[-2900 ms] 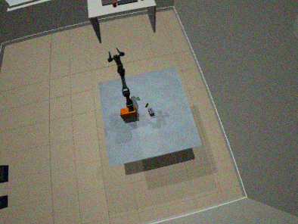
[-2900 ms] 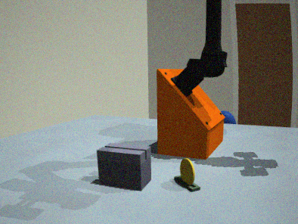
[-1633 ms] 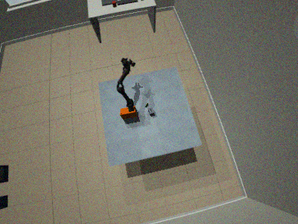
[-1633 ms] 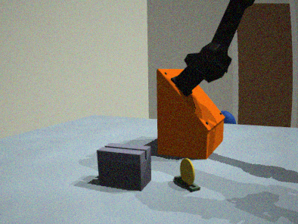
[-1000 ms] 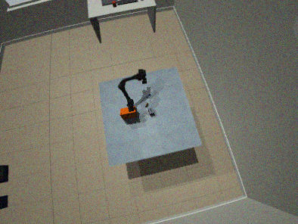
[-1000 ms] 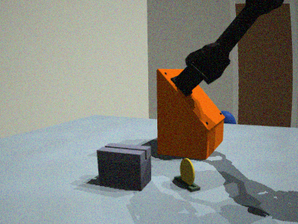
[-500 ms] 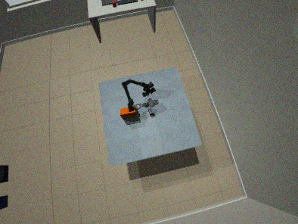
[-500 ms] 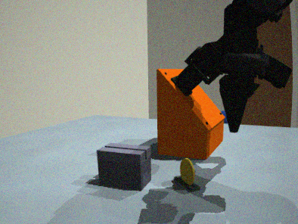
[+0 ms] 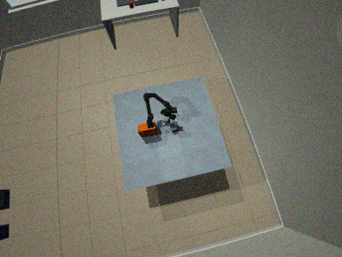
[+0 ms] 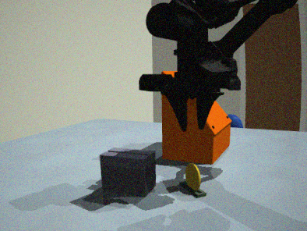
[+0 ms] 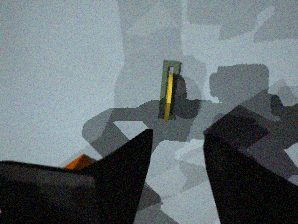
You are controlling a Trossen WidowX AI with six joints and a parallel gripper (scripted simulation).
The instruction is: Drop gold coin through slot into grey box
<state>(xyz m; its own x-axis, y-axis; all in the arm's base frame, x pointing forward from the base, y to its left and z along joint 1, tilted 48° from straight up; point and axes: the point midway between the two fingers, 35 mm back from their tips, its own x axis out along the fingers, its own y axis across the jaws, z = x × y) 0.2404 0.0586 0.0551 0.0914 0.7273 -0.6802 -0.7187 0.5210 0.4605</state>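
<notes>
The gold coin lies 10 mm behind my gripper tip and 90 mm below it.
</notes>
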